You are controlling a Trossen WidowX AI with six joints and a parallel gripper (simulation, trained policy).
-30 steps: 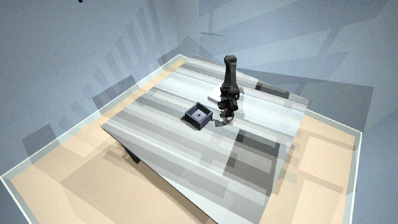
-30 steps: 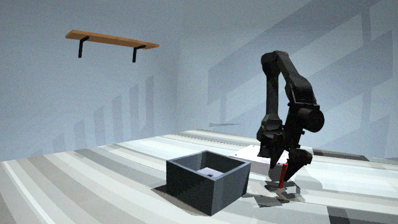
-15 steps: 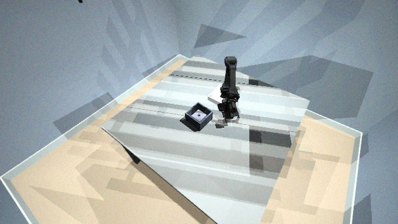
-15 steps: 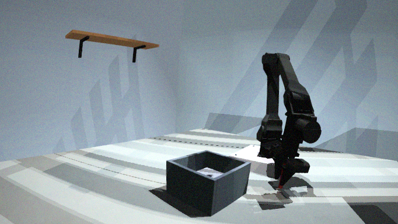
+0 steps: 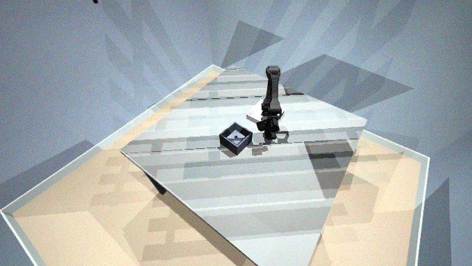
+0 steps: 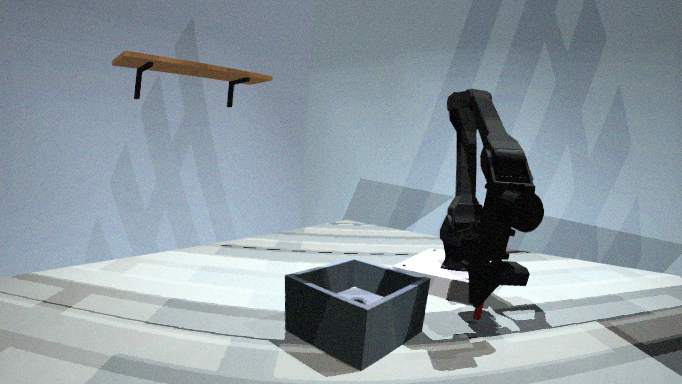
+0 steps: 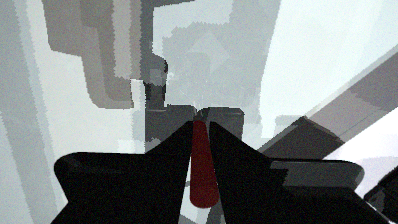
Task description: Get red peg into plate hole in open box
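Right now the pale plate is 18 cm to the right of my gripper tip, 11 cm ahead of it and 1 cm above it. The rest, counted from my gripper tip: red peg: 1 cm to the left, 1 cm behind, 1 cm above; dark box: 18 cm to the right, 11 cm ahead, 1 cm below.
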